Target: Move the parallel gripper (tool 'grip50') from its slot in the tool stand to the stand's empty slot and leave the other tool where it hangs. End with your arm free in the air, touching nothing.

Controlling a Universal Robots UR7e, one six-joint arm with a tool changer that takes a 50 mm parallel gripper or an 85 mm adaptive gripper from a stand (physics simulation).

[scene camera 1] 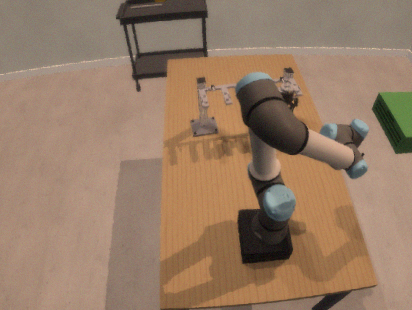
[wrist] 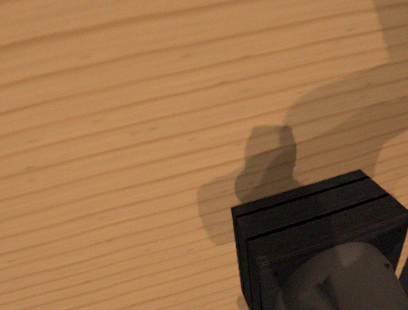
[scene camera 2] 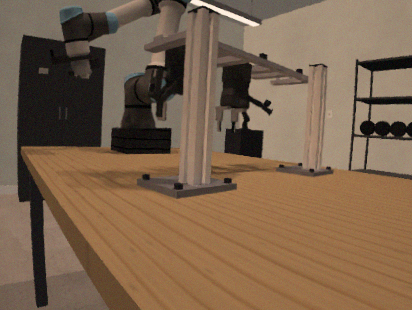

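Pixels of known places: arm's base at its link origin: (scene camera 1: 269, 227) (wrist: 330, 286) (scene camera 2: 138, 128).
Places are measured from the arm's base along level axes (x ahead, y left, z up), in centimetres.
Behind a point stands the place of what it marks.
The arm's wrist end (scene camera 1: 357, 156) (scene camera 2: 80, 57) is high in the air, well away from the stand, and carries no gripper that I can make out. The tool stand (scene camera 2: 198, 100) @[y -12.1, x 81.1, z 5.1 cm] (scene camera 1: 204, 126) @[y 32.9, x 64.2, z -9.2 cm] stands upright. In scene camera 2, a dark tool with light, separated fingers, apparently the parallel gripper (scene camera 2: 236, 82), hangs at mid-stand. The other dark tool (scene camera 2: 157, 86) @[y -15.3, x 69.3, z 8.4 cm] hangs by the near post, partly hidden. In scene camera 1, the arm hides mid-stand; two light prongs (scene camera 1: 204, 98) @[y 31.1, x 56.6, z 17.8 cm] (scene camera 1: 227, 95) @[y 20.3, x 59.4, z 17.8 cm] at the stand's left end are bare, with no tool between them.
The arm's black base block (scene camera 1: 265, 250) @[y 1.5, x -10.1, z 0.1 cm] (scene camera 2: 141, 140) @[y -1.0, x 9.6, z -4.9 cm] (wrist: 305, 210) @[y -8.2, x 2.0, z -6.1 cm] stands on the wooden table (scene camera 1: 200, 200) @[y 30.3, x 17.6, z -10.4 cm] (scene camera 2: 280, 235) @[y -12.5, x 102.7, z -10.4 cm] (wrist: 100, 100) @[y -23.3, x 24.3, z -10.4 cm]. The arm's elbow (scene camera 1: 272, 117) @[y 6.9, x -1.6, z 62.6 cm] rises in front of the stand in scene camera 1. A dark cart (scene camera 1: 162, 14) and a green crate (scene camera 1: 400, 122) are beyond the table.
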